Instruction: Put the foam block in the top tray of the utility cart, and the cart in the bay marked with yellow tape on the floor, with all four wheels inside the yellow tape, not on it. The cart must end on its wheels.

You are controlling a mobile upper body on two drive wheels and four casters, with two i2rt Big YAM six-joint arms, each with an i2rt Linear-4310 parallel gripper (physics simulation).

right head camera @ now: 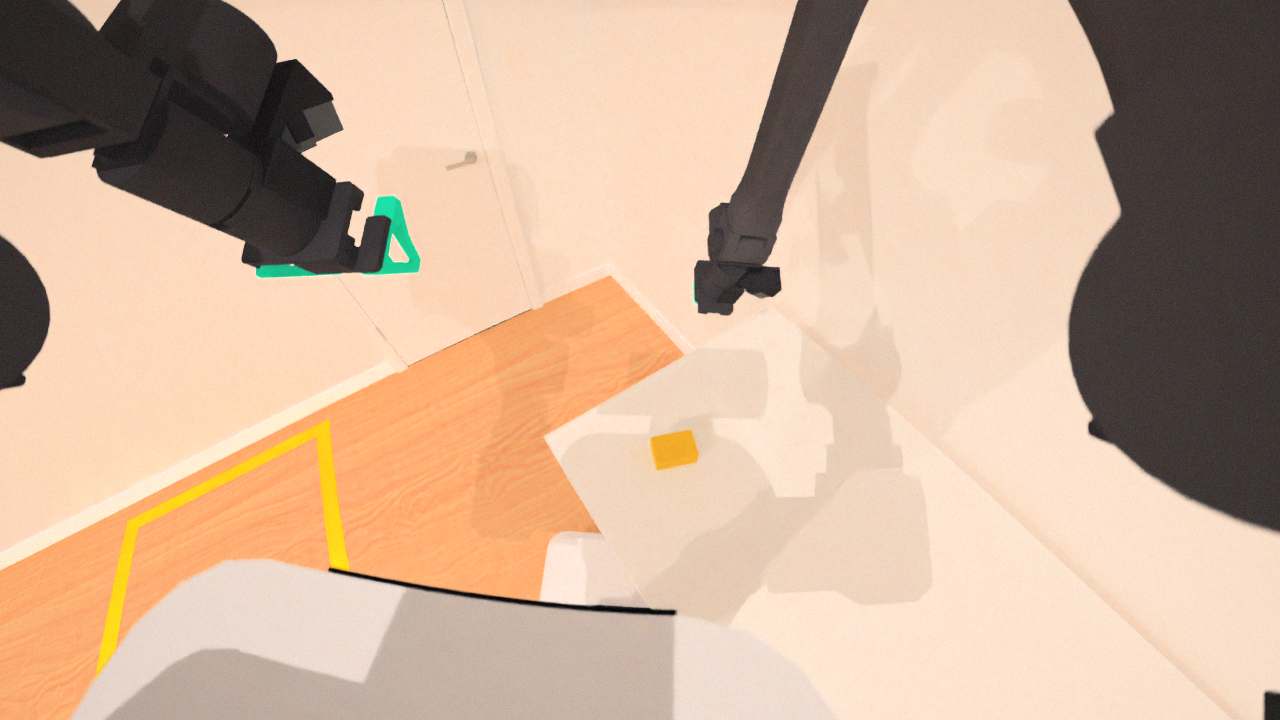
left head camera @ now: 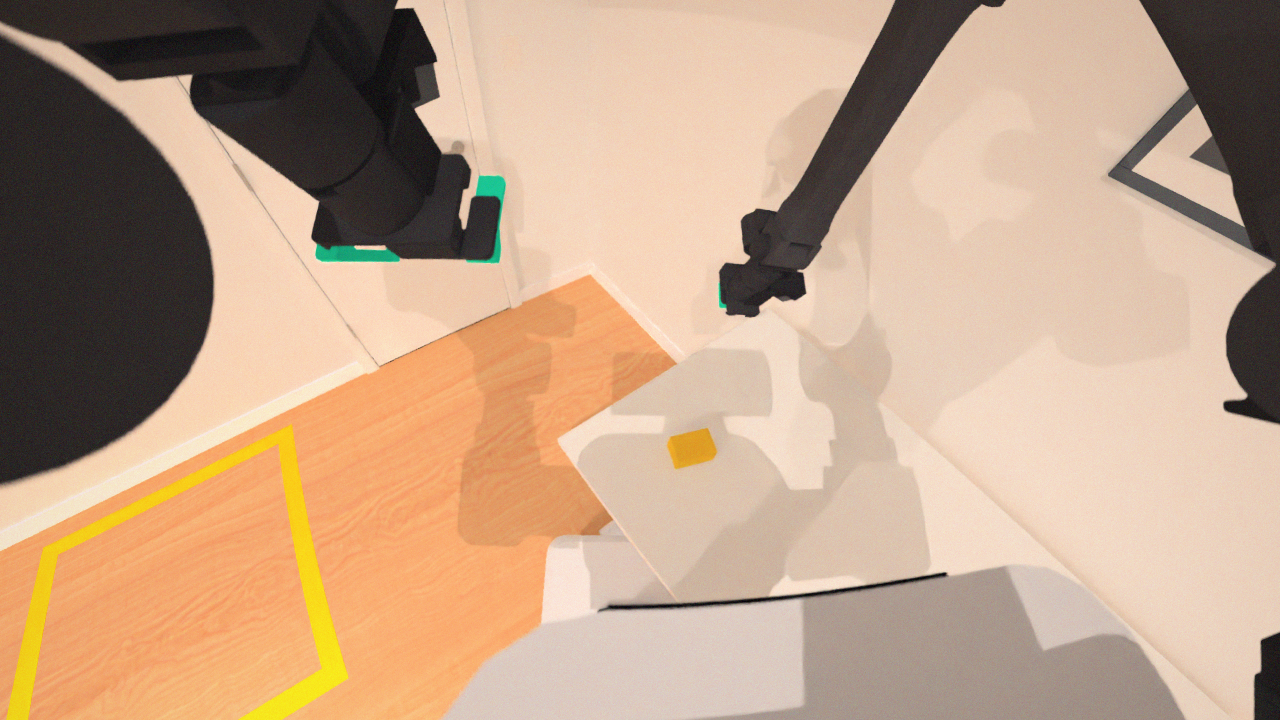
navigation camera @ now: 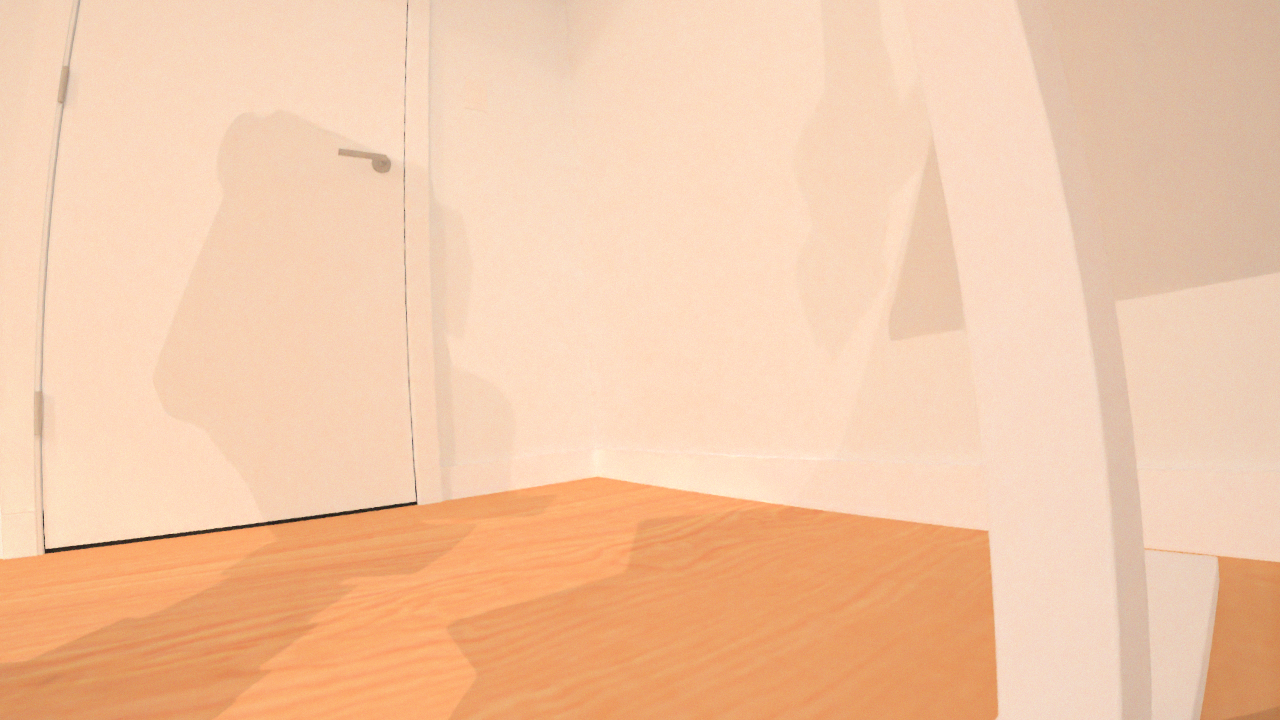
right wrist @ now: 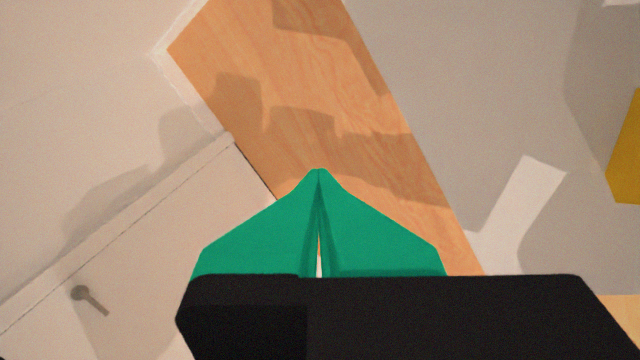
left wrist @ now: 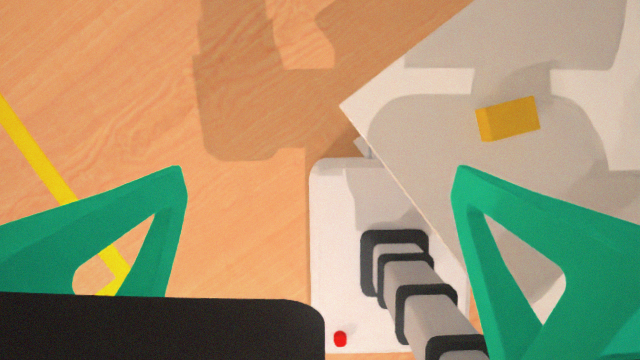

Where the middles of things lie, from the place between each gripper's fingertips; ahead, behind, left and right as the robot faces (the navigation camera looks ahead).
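Framed picture (left head camera: 1177, 163): 730 mm to the right of my right hand, 280 mm behind it and 650 mm above it. Yellow foam block (right head camera: 675, 449): 50 mm to the left of my right hand, 230 mm behind it and 220 mm below it.
Counted from my left hand, the framed picture is 330 mm above and 1110 mm to the right; the yellow foam block is 60 mm ahead, 340 mm to the right and 540 mm below.
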